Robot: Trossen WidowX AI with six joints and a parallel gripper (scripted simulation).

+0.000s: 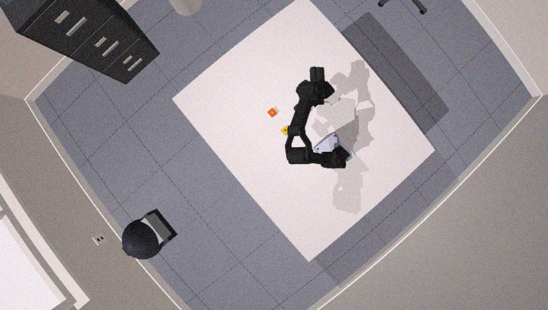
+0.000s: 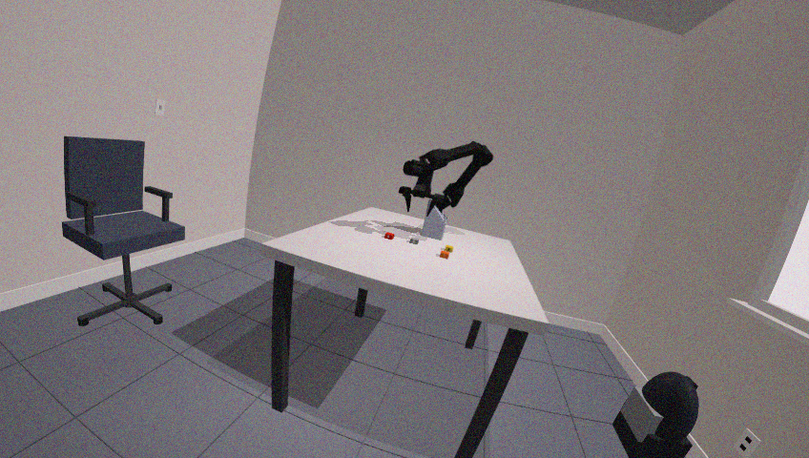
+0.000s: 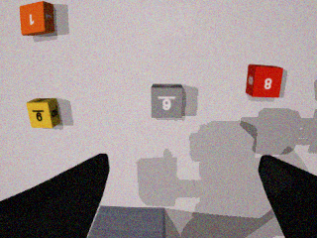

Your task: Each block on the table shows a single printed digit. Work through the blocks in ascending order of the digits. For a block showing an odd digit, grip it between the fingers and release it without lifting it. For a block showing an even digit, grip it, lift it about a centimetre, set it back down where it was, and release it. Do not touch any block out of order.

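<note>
The orange block lies 120 mm ahead of my gripper tip, 140 mm to the left of it and 110 mm below it. From my gripper tip the other things lie so: grey block (10 mm to the left, 110 mm below); then red block (20 mm ahead, 100 mm to the right, 110 mm below); then yellow block (10 mm ahead, 160 mm to the left, 110 mm below).
</note>
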